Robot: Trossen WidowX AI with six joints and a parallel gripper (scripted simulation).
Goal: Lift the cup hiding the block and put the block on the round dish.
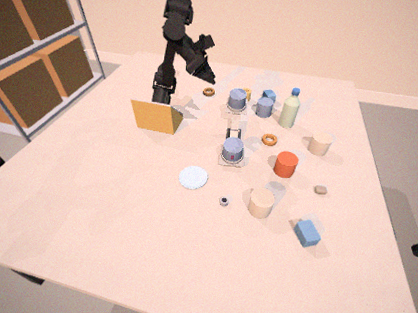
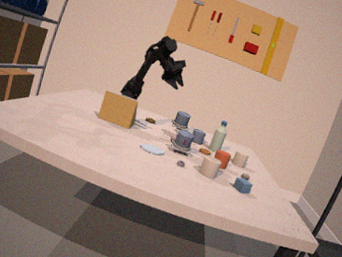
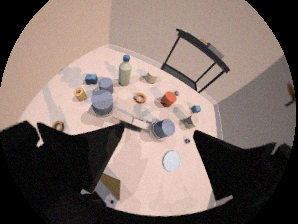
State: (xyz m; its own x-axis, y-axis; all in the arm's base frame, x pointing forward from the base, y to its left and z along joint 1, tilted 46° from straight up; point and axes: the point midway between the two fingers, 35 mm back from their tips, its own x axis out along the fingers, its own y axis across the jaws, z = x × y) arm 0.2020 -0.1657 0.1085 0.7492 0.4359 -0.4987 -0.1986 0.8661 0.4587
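Right now my gripper tip is 22 cm above the teal block, 9 cm to the left of it and 9 cm short of it. Also, from my gripper tip: bottle 29 cm ahead, 19 cm to the left, 15 cm below; round pale dish 26 cm below, 21 cm to the right, 2 cm behind; orange-red cylinder 30 cm ahead, 23 cm below, 9 cm to the right.
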